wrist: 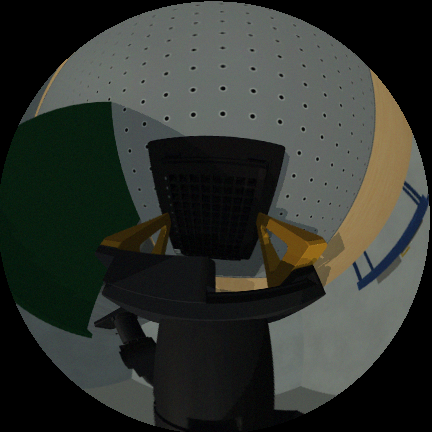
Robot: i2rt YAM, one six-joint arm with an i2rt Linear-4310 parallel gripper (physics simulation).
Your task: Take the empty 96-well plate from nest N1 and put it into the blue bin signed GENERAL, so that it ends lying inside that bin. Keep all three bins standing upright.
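Places are measured from the arm's base along level axes (x right, y up, z back), in centimetres.
Pixels of known places: gripper, fingertip midpoint: (213, 217); arm's base at its link origin: (122, 313).
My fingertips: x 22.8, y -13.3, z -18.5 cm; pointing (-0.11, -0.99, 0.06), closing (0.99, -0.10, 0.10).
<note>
Ahead of a thing's pixels: the offset from my fingertips to its top centre. "spot": to the spot under its first point.
The dark 96-well plate @(dx -0.2, dy +1.0, dz +0.3 cm) (212, 200), with its grid of wells, lies in a black nest @(dx -0.2, dy -0.2, dz +0.3 cm) (216, 146) near the middle of the wrist view. I cannot read a label on the nest. My gripper (213, 217) is open, with its two yellow fingers wide apart. The fingertips show at the left and right sides of the lower part of the plate and nest; their exact height above it is hard to tell. The blue bin signed GENERAL cannot be made out in this view.
The nest stands on a grey board with rows of holes @(spot: dx +3.3, dy -1.6, dz -13.3 cm) (237, 77). A large dark green surface @(spot: dx -10.6, dy +7.0, dz -7.8 cm) (60, 200) fills the left side. A light wooden edge (392, 130) runs along the right, with a blue rail frame (400, 243) beyond it.
</note>
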